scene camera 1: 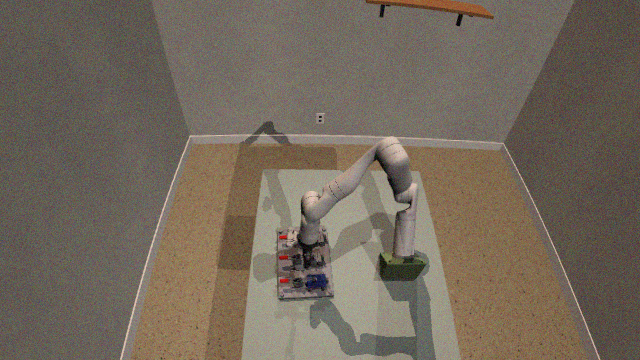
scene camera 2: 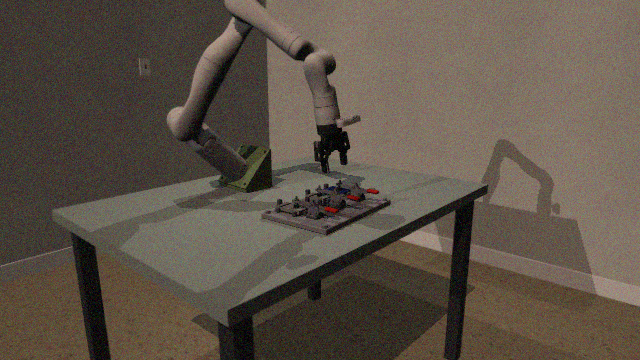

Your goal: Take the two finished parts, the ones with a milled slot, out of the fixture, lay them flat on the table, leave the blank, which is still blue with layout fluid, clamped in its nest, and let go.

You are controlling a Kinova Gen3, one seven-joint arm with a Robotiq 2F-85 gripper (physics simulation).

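The fixture is a grey plate on the table, with three clamp nests in a row, each with a red-tipped handle. The blue blank sits in the nest at the near end in scene camera 1, the far end in scene camera 2. The other two nests hold grey metal shapes; the finished parts and their slots cannot be told apart from the clamps there. My gripper is open and empty, pointing down above the fixture. In scene camera 1 it and the wrist hide part of the middle and far nests.
The arm stands on a green angled base on the pale table. Clamp posts and red handles rise from the fixture plate. An orange shelf is on the wall.
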